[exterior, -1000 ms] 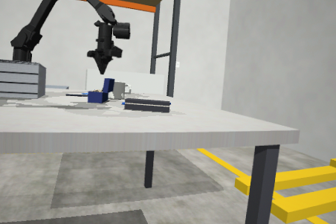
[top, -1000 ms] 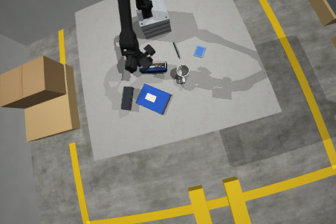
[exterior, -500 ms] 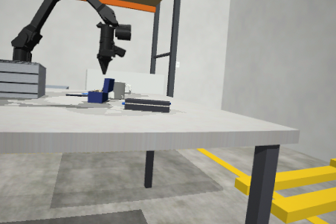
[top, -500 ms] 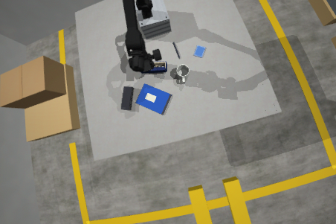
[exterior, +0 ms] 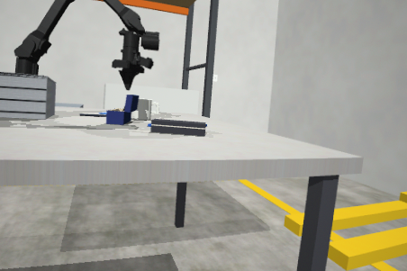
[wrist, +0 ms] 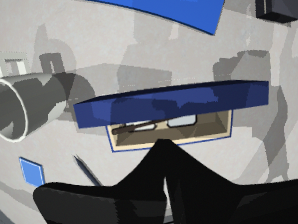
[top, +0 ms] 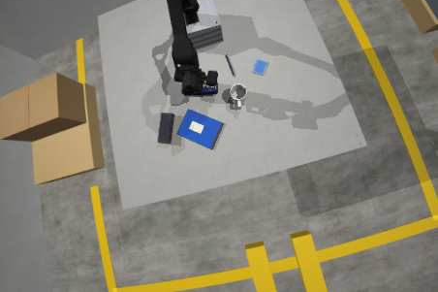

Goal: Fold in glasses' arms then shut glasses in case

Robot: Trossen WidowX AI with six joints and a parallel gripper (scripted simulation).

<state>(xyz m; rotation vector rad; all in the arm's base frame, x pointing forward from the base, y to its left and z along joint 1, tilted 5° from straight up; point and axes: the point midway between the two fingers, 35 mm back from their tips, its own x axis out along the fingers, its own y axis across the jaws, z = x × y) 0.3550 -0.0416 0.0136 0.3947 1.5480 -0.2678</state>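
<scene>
The case lid lies 8 cm below my hand, 2 cm to the right of it and 2 cm ahead of it. The rest, counted from my hand: dark flat box (25 cm to the right, 14 cm ahead, 13 cm below); then small blue pad (32 cm to the left, 15 cm below, 5 cm behind).
</scene>
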